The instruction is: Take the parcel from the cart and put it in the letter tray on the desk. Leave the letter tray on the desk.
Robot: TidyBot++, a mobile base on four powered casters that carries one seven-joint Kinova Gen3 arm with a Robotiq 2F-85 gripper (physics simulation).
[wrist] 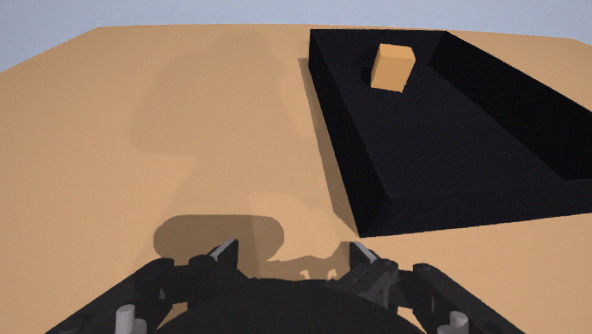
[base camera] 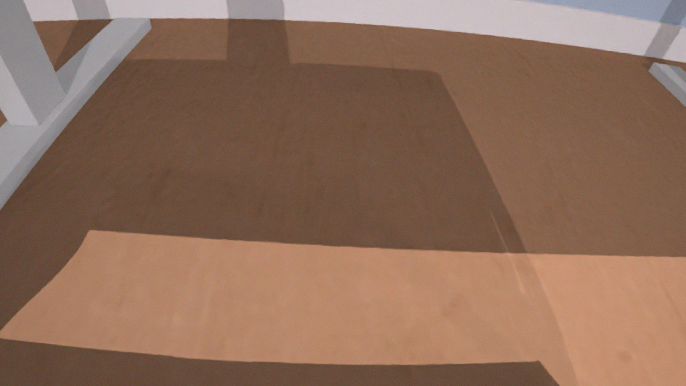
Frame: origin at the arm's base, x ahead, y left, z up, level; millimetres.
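Where they show: gripper, fingertip midpoint: [wrist: 293, 253].
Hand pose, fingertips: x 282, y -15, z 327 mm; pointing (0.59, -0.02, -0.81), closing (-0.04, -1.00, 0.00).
After its pixels a point has its place.
The parcel [wrist: 393, 69] @(z 358, x 537, y -171 mm), a small light-orange box, sits inside the black letter tray [wrist: 450, 135] @(z 326, x 421, y -218 mm) towards its far end, in the upper right of the wrist view. The tray stands on the tan desk top [wrist: 100, 110] @(z 323, x 485, y 267 mm). My gripper [wrist: 293, 253] @(z 327, x 282, y -15 mm) is open with nothing between its fingers. It is at the bottom of the wrist view, in front of and to the left of the tray's near corner, apart from the parcel. The cart cannot be made out in these views.
In the base camera view, a grey leg and foot bar [base camera: 85, 85] @(z -374, x 638, y 407 mm) stand at the left on the brown floor [base camera: 320, 150] @(z -397, x 521, y 14 mm). Another grey foot [base camera: 672, 80] shows at the right edge. A white wall base [base camera: 400, 20] @(z -382, x 976, y -149 mm) runs along the back.
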